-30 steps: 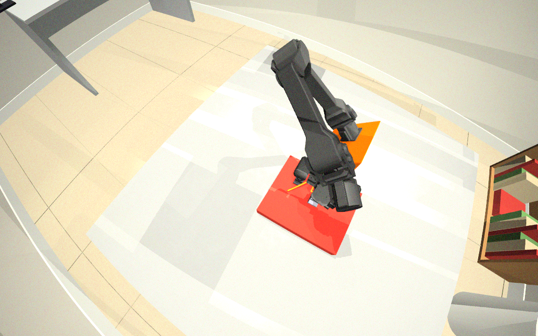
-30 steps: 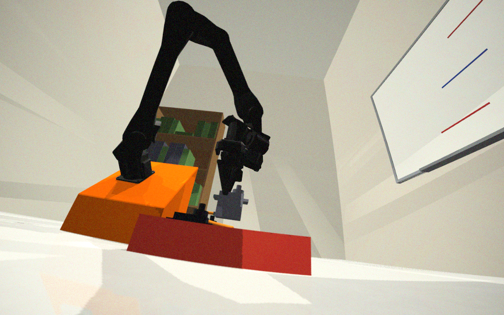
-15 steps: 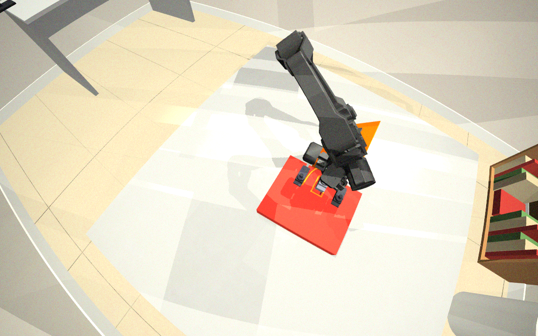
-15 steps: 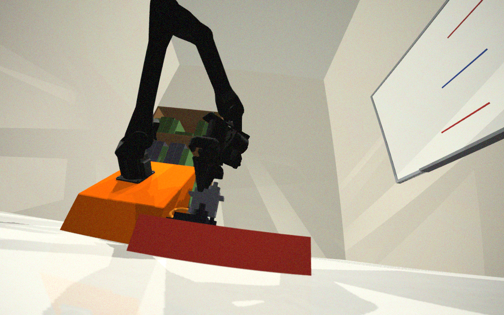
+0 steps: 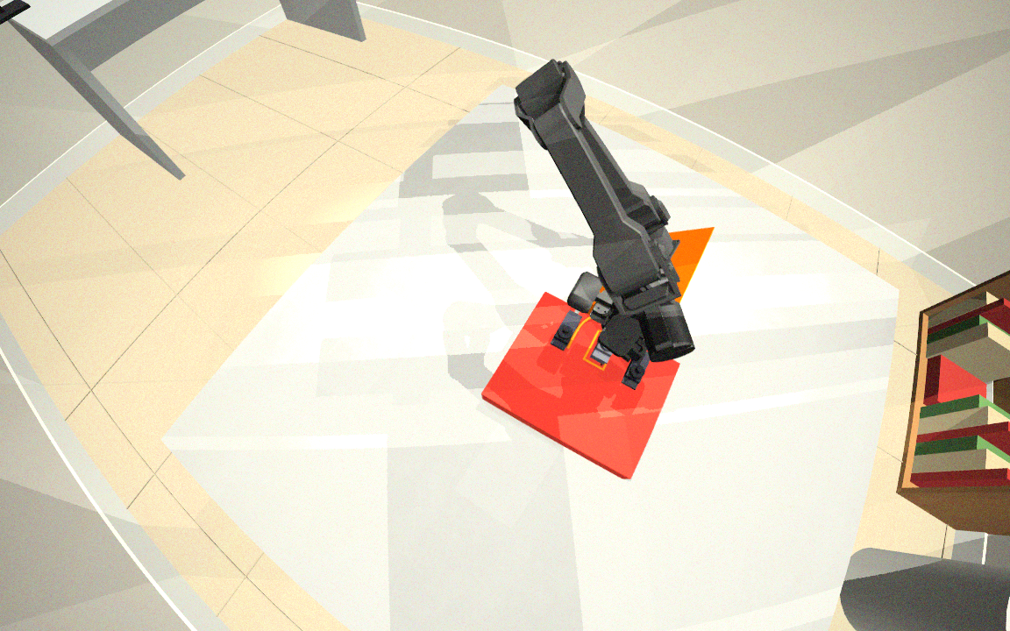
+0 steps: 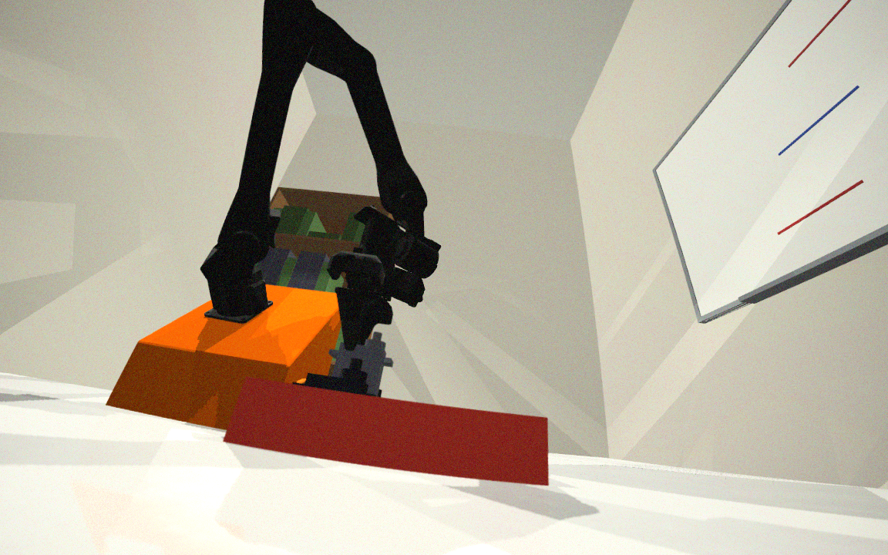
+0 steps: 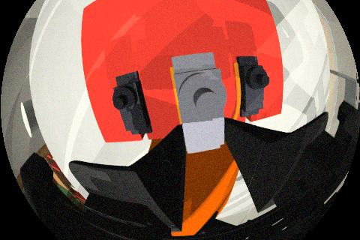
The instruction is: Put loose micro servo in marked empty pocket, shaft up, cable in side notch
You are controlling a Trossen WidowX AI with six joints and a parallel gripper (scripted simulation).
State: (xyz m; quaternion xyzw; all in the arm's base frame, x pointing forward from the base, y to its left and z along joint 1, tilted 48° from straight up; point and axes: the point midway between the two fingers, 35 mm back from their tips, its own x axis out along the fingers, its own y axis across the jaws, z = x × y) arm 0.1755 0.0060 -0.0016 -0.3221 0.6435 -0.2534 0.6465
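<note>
The red deck is 120 mm ahead of my gripper tip, 80 mm below it and 10 mm to the left of it.
</note>
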